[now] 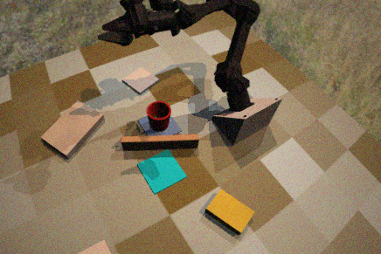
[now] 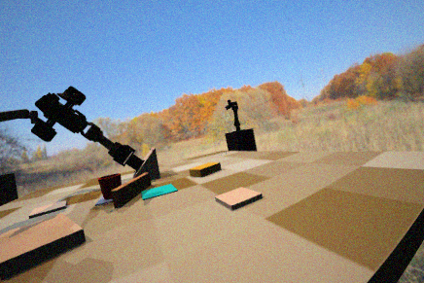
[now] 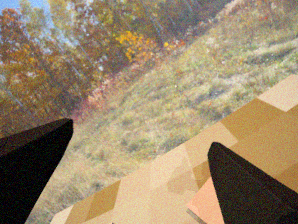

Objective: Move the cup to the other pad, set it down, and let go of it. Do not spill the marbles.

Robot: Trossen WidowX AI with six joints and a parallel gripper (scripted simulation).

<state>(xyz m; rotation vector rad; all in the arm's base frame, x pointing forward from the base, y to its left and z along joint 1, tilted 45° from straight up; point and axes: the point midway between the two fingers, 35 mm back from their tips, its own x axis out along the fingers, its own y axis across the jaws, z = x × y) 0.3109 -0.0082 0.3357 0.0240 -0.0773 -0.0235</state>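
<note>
Right now my gripper tip is 270 mm above the red cup, 120 mm to the right of it and 100 mm past it. Also, from my gripper tip: wooden bar 300 mm below, 200 mm to the left, 60 mm behind; blue pad 320 mm below, 130 mm to the left, 100 mm behind; green marble 300 mm below, 110 mm to the left, 100 mm behind.
</note>
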